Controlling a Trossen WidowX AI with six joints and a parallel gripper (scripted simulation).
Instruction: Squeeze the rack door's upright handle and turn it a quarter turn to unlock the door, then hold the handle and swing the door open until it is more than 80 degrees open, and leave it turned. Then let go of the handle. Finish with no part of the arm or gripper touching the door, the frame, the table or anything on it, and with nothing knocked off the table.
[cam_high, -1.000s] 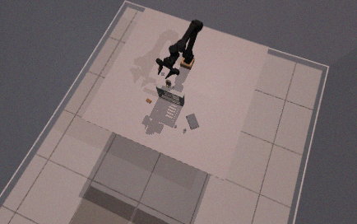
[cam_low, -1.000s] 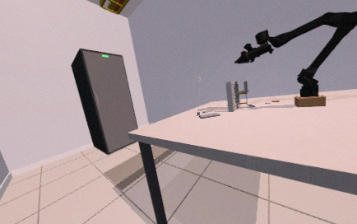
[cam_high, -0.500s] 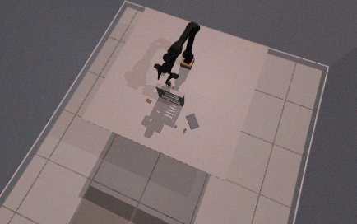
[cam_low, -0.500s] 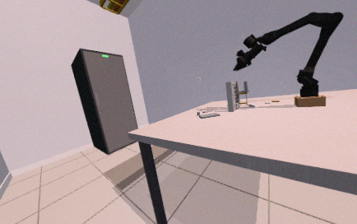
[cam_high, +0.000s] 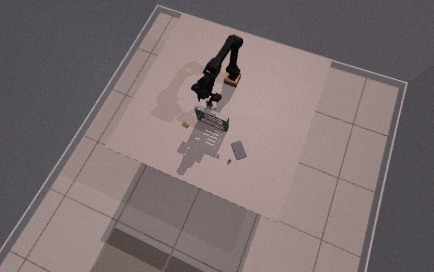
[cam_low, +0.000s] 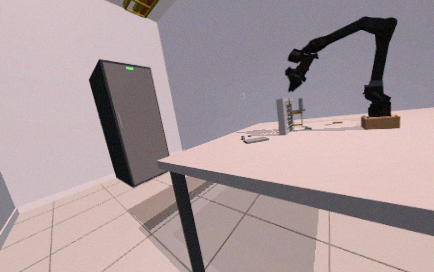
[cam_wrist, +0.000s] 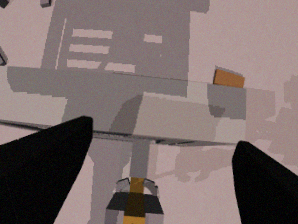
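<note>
Now: the upright handle 12 cm below my gripper tip and 6 cm behind it. Also, from my gripper tip: orange block 24 cm below, 13 cm ahead, 10 cm to the right; flat grey plate 33 cm to the left, 24 cm below, 7 cm ahead.
</note>
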